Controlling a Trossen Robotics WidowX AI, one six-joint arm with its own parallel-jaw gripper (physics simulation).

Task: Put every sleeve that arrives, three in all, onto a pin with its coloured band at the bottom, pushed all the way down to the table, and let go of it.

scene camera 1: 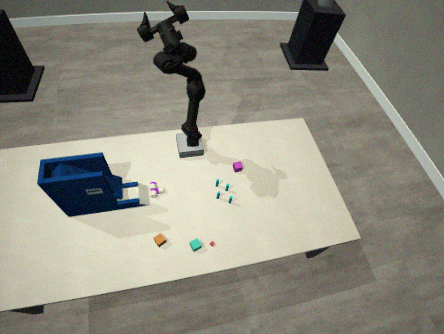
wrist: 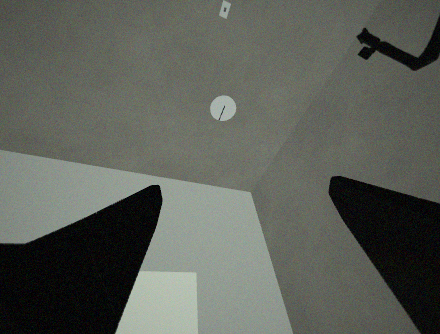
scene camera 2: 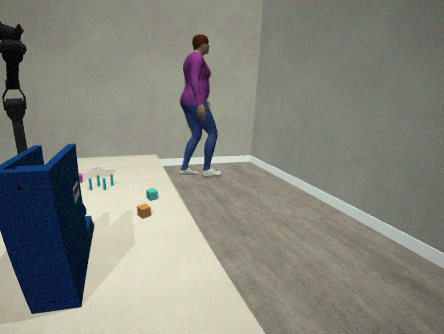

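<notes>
White sleeves with magenta bands (scene camera 1: pixel 154 190) lie close together at the mouth of the blue chute; they look like two, but they are too small to tell apart surely. Four upright teal pins stand in a group right of them: two in the back (scene camera 1: pixel 217 183) (scene camera 1: pixel 227 187) and two in front (scene camera 1: pixel 218 195) (scene camera 1: pixel 231 199). The pins (scene camera 2: pixel 104 184) also show in scene camera 2; no sleeve shows on them. My gripper (scene camera 1: pixel 157 9) (wrist: pixel 244 188) is open and empty, raised high behind the table, far from sleeves and pins. The wrist view looks at walls and ceiling.
The tall blue chute (scene camera 1: pixel 82 197) (scene camera 2: pixel 67 240) stands left. A magenta cube (scene camera 1: pixel 238 166) is behind the pins. An orange cube (scene camera 1: pixel 160 240) (scene camera 2: pixel 144 211), a teal cube (scene camera 1: pixel 195 244) (scene camera 2: pixel 152 194) and a small red cube (scene camera 1: pixel 212 243) lie toward the front. A person (scene camera 2: pixel 196 80) stands beyond the table.
</notes>
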